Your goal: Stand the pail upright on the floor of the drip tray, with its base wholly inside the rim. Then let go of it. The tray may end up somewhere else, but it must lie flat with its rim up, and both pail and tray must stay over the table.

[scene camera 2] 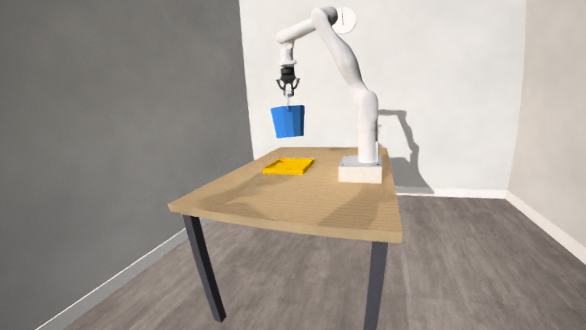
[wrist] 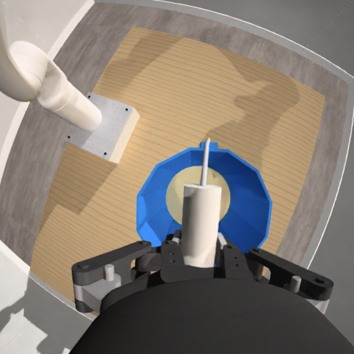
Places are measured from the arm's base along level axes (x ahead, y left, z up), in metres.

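Pixels of known places: gripper, between the fingertips: [scene camera 2: 289, 96]; arm's base, origin of its link: [scene camera 2: 368, 160].
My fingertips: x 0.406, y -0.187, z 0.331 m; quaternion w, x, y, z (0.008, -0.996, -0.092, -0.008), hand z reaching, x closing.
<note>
For each thing: its middle in the pictures, then the offset to it from my fingertips. "*": a spot on its surface instead. Level surfaces: height alone.
- blue pail, a spot on its surface: [scene camera 2: 292, 121] * dx -0.029, dy +0.100, dz -0.133 m
- yellow drip tray, middle of its body: [scene camera 2: 289, 165] dx +0.027, dy +0.002, dz -0.400 m
- wooden table, height of its surface: dz -0.414 m
The blue pail [scene camera 2: 292, 121] [wrist: 251, 200] hangs in the air by its handle, roughly upright, with its open top up and a pale round bottom inside. My gripper [scene camera 2: 288, 93] [wrist: 197, 240] is shut on the white grip [wrist: 201, 220] of the pail's handle. The yellow drip tray [scene camera 2: 282, 172] lies flat on the table with its rim up. In the scene view the pail is above the tray, with a clear gap between them; how well they line up in depth is hard to tell. The tray does not show in the wrist view.
The wooden table [scene camera 2: 280, 210] [wrist: 175, 90] carries the arm's white base block [scene camera 2: 360, 174] [wrist: 104, 129], to the right of the tray in the scene view. The table's front edge is well in front of the tray. Shadows of the arm fall on the table.
</note>
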